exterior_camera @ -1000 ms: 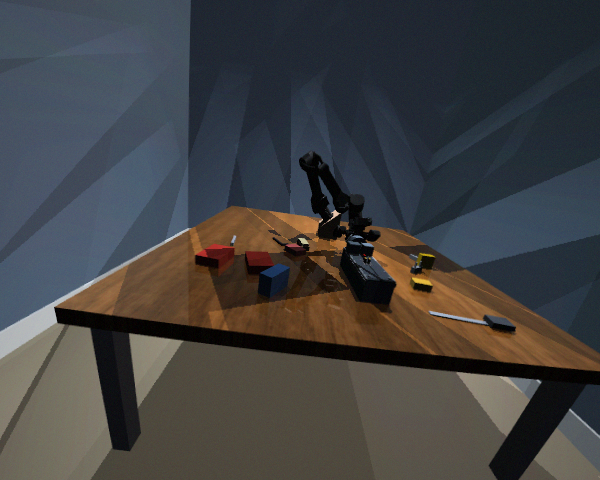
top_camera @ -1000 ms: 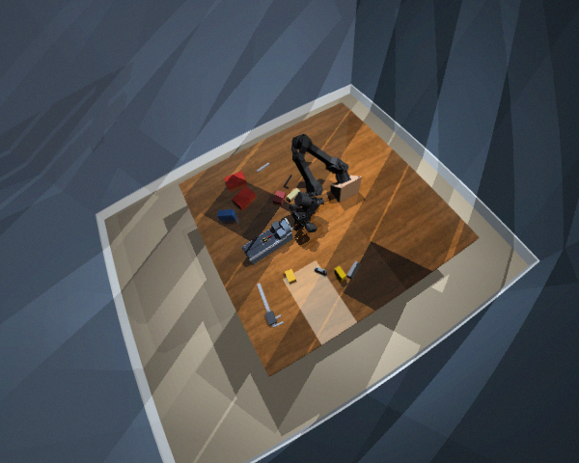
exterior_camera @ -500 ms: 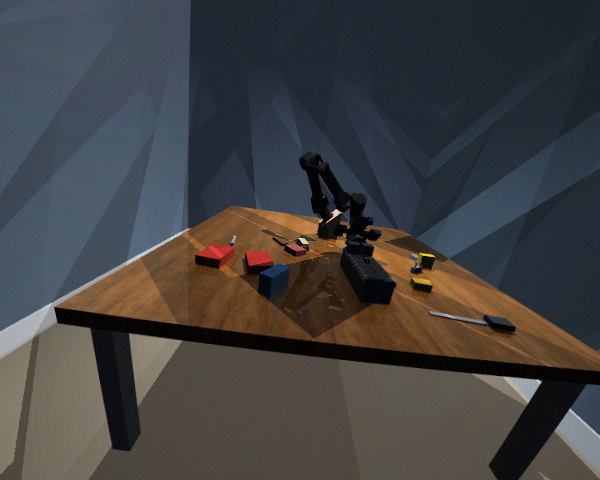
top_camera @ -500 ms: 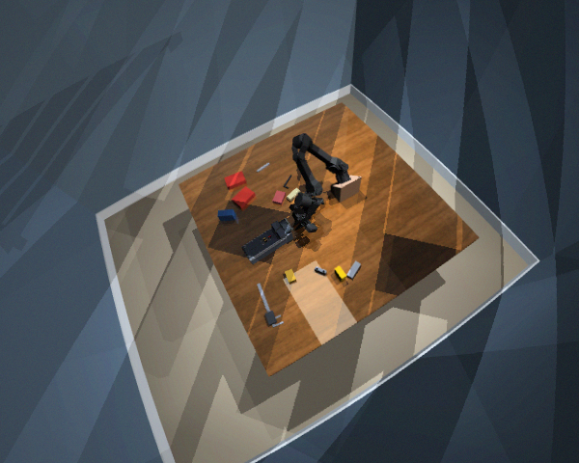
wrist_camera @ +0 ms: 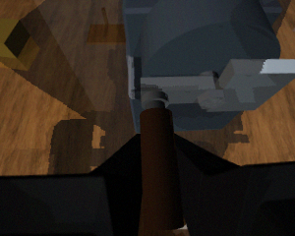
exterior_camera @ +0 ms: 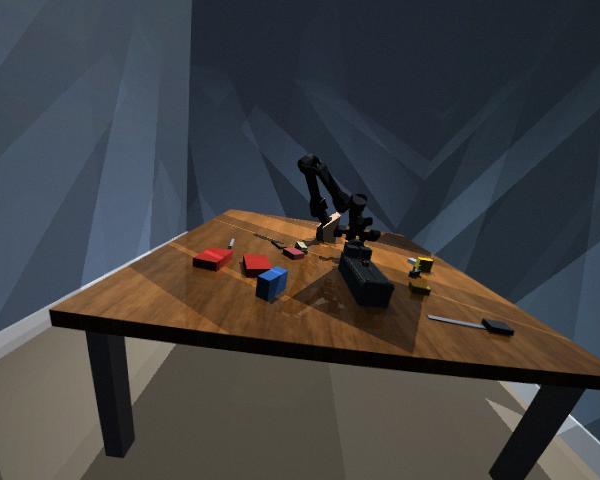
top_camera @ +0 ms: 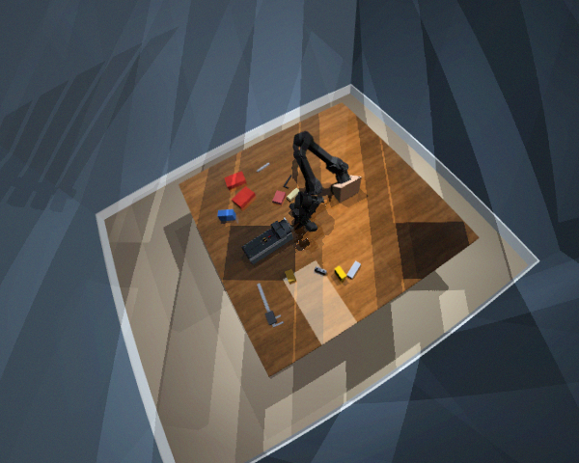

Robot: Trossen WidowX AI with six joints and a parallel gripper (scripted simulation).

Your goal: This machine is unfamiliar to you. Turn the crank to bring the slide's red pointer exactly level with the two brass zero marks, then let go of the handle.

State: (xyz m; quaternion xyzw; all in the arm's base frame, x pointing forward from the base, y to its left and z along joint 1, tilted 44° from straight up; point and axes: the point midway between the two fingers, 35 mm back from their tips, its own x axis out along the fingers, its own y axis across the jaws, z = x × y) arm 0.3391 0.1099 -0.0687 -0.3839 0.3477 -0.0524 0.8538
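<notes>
Right now my gripper tip is 140 mm short of the red pointer, 20 mm below it and 10 mm to the left of it. The rest, counted from my gripper tip: pink block (250 mm to the right, 60 mm below); ochre block (210 mm to the left, 120 mm ahead, 50 mm below); brown crank handle (20 mm behind, 20 mm above).
</notes>
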